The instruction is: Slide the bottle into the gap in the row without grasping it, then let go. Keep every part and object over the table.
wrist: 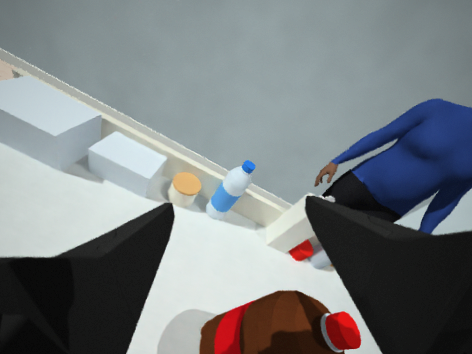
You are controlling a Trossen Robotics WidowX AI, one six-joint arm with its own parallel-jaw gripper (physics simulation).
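Places are measured from the arm's base along level axes (x right, y ahead, z up), in centimetres.
Pixels of known places: gripper, between the fingertips: (240,206).
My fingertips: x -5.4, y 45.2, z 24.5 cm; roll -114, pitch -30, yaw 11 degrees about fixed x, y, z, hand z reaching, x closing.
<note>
Ahead of a thing's pixels: the offset from my fingertips to its top centre.
A brown bottle {dx +16.8, dy -2.3, dz -7.0 cm} (280,320) with a red label and red cap is at the bottom of the wrist view, its lower part cut off by the frame edge. A clear bottle {dx +8.4, dy +29.7, dz -15.4 cm} (225,196) with a blue label and blue cap stands in the row along the table's raised edge, right of a jar {dx -3.2, dy +29.4, dz -30.2 cm} (185,190) with an orange lid. A space shows between the clear bottle and a cream block {dx +32.1, dy +28.5, dz -11.5 cm} (290,227). My gripper (240,206) is open, with nothing between its fingers. The brown bottle shows low in the view between the two fingers, apart from both fingertips.
A large grey box {dx -41.2, dy +28.1, dz -26.0 cm} (45,115) and a smaller grey box {dx -19.4, dy +29.0, dz -29.0 cm} (125,162) stand left of the jar. A red item {dx +41.1, dy +27.9, dz -32.5 cm} (301,250) and a grey item {dx +49.9, dy +27.6, dz -28.5 cm} (320,258) lie near the cream block, partly behind the right finger. A person in blue (430,140) is beyond the raised edge.
</note>
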